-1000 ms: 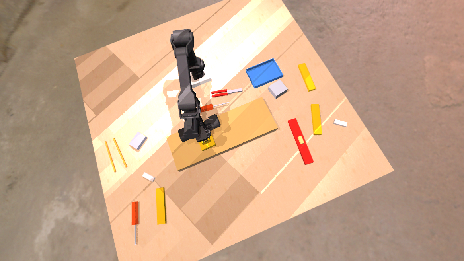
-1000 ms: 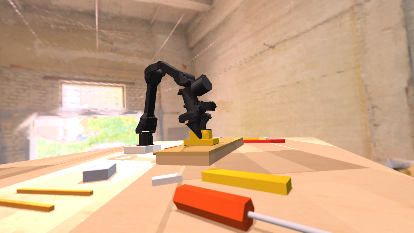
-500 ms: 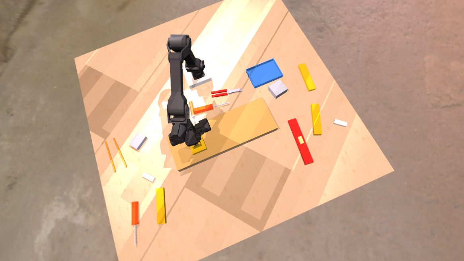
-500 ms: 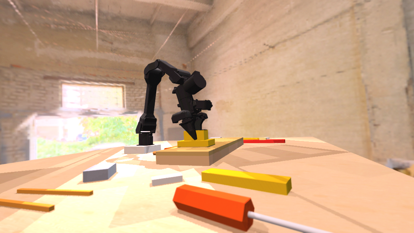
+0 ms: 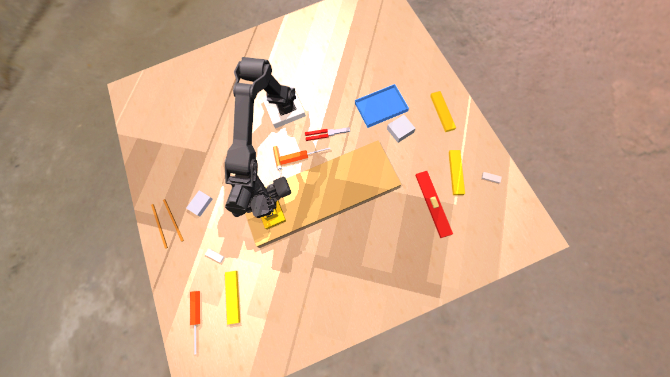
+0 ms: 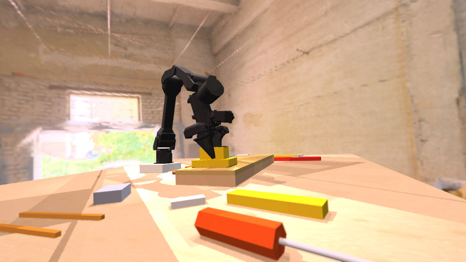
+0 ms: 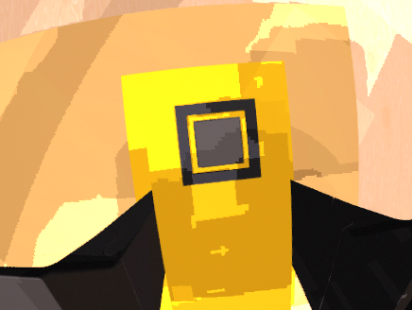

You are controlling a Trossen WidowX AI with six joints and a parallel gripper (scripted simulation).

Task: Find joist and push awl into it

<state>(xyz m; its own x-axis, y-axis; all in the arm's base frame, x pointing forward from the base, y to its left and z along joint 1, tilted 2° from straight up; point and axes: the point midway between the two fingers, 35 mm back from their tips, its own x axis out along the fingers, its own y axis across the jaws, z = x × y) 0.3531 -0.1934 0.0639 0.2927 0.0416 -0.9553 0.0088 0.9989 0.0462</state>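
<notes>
Now: gripper tip 22 cm past the blue tray, 52 cm to the right of it and 5 cm above it. Also, from my gripper tip: red level: 20 cm ahead, 51 cm to the left, 5 cm below; then stud finder: 1 cm ahead, 2 cm above; then awl: 16 cm behind, 8 cm to the left, 6 cm below.
</notes>
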